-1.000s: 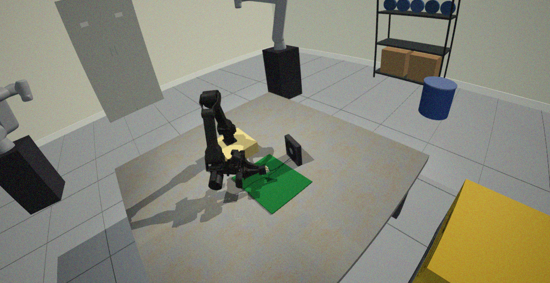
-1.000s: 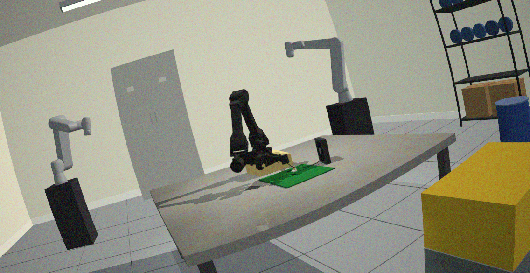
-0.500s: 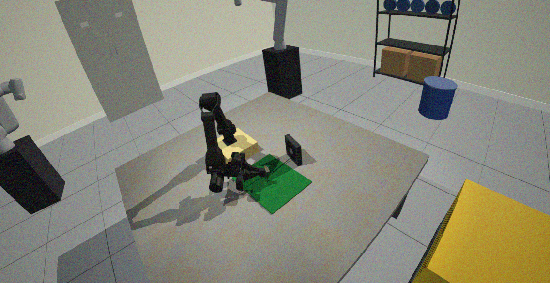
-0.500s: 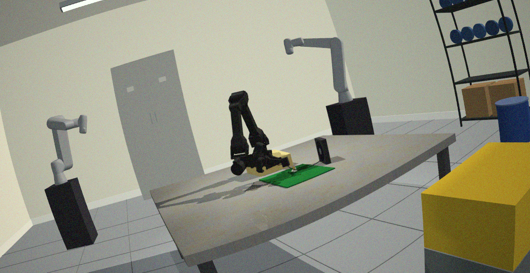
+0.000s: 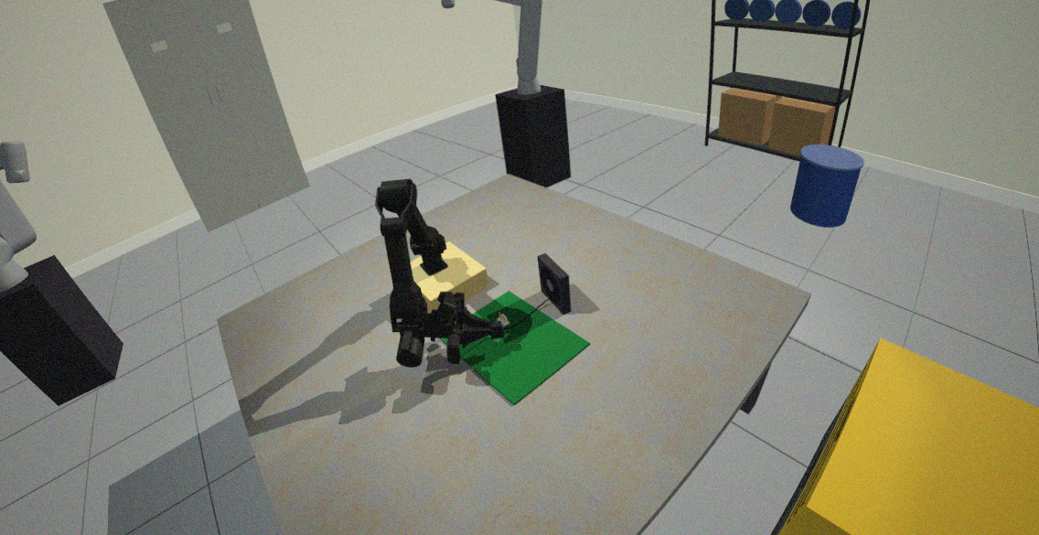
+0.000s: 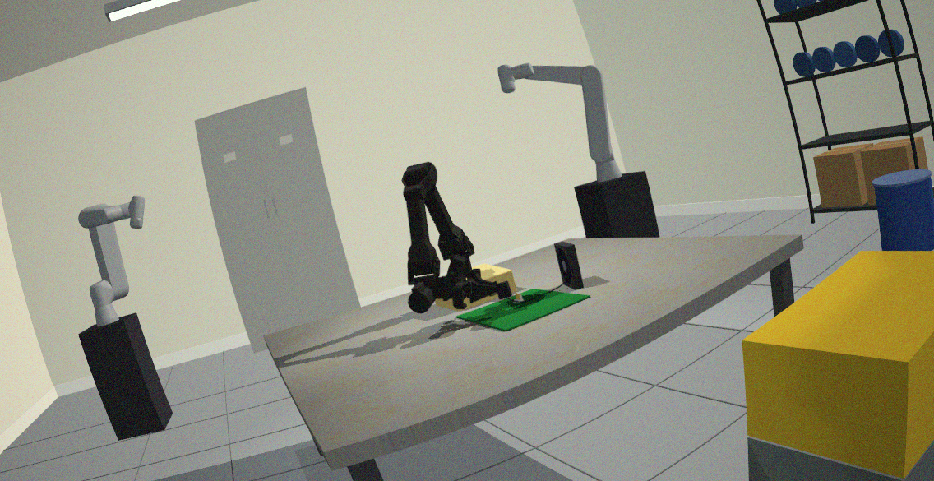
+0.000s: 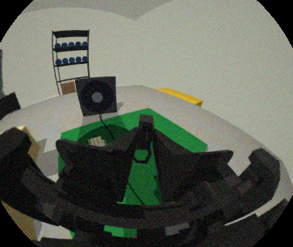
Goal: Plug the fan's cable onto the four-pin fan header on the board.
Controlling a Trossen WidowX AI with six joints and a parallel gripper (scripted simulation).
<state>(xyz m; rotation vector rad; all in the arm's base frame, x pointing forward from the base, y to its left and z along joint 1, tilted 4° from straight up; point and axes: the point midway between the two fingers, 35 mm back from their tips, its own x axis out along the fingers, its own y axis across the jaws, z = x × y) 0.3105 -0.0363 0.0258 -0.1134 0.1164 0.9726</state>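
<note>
Right now my gripper tip is 40 mm to the right of the green board and 80 mm above it. Round my gripper tip: black fan 40 mm behind, 200 mm to the left, 10 mm below; then dark plug 10 mm below; then four-pin fan header 70 mm behind, 60 mm to the left, 70 mm below.
</note>
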